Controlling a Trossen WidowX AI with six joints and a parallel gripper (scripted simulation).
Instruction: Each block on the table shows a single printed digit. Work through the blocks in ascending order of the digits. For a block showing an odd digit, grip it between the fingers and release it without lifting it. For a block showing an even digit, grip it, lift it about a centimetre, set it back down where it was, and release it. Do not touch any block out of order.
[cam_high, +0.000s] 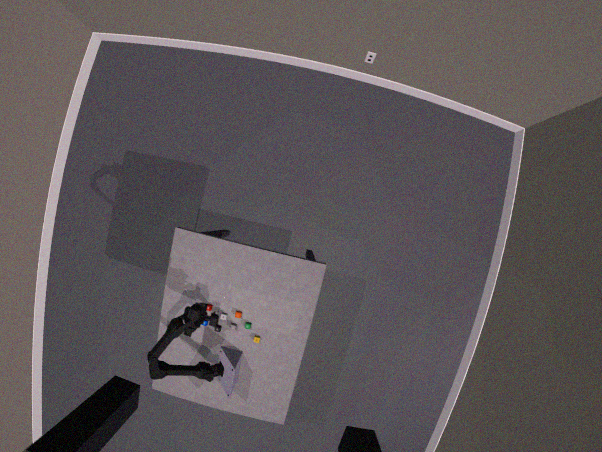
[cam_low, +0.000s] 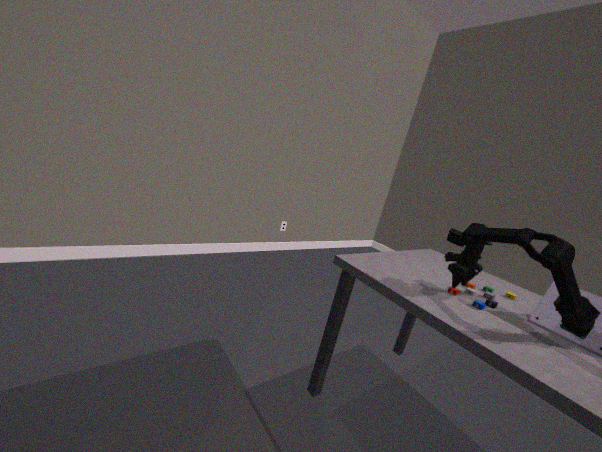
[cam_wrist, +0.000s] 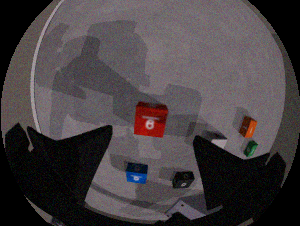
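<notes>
The red block is 10 mm ahead of my gripper tip, 10 mm to the left of it and 20 mm below it. Also, from my gripper tip: blue block (90 mm behind, 10 mm to the left, 20 mm below); then dark block (110 mm behind, 70 mm to the right, 20 mm below); then orange block (20 mm ahead, 170 mm to the right, 20 mm below).
</notes>
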